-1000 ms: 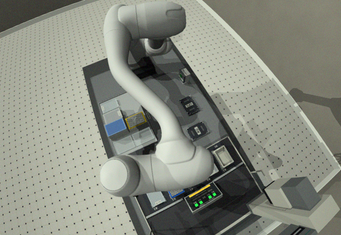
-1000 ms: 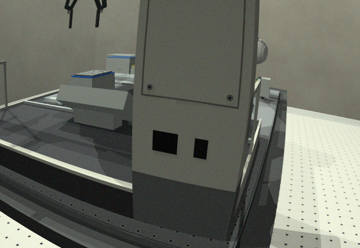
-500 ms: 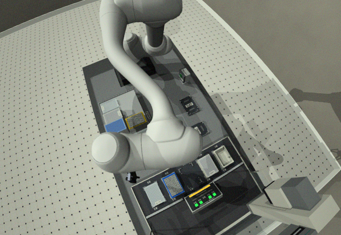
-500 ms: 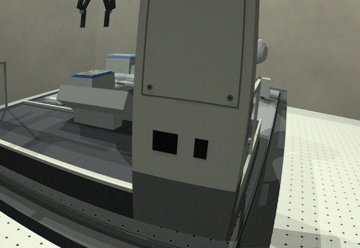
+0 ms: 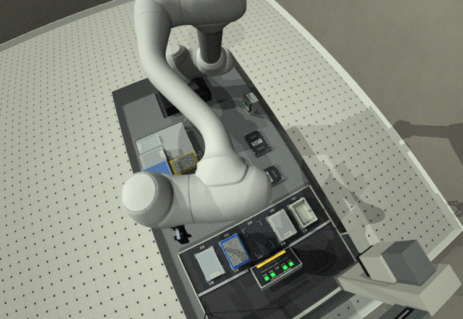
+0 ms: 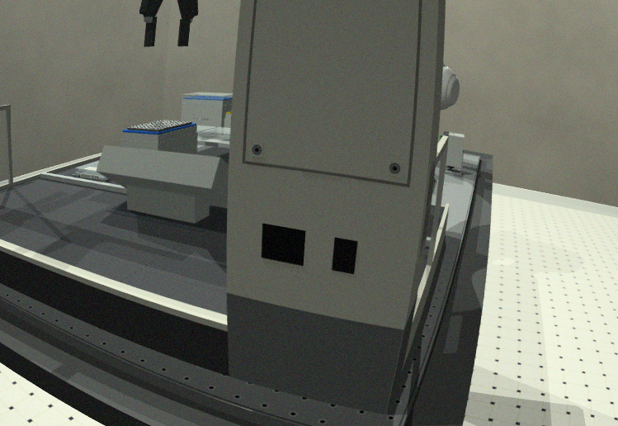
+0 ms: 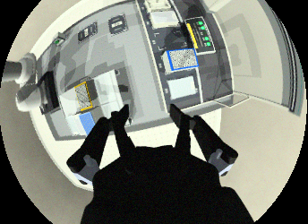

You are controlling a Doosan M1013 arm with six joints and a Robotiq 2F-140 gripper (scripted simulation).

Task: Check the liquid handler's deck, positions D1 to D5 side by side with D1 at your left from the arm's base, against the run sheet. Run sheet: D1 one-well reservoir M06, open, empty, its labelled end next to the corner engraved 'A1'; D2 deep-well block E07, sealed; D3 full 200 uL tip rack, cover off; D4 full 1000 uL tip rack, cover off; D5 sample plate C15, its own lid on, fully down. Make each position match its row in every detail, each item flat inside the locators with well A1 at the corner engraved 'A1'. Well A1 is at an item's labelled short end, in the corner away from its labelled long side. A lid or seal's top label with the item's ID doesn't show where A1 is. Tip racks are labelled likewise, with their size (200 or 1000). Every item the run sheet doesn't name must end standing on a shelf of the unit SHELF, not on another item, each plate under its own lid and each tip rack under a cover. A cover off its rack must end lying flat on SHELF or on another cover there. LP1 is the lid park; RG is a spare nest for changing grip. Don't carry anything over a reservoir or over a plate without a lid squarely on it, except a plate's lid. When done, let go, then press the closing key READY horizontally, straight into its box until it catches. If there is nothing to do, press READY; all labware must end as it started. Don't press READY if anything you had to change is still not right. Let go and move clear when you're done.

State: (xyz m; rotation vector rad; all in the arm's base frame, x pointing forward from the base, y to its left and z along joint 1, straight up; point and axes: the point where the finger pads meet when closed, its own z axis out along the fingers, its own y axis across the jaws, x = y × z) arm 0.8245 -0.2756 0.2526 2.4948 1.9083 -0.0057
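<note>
Right now the yellow-rimmed tip rack is 300 mm behind my hand, 100 mm to the left of it and 210 mm below it. Also, from my hand: flat lid: 170 mm ahead, 10 mm to the right, 250 mm below; then white well plate: 170 mm ahead, 10 mm to the right, 260 mm below; then blue-rimmed tip rack: 180 mm ahead, 120 mm to the left, 200 mm below.
</note>
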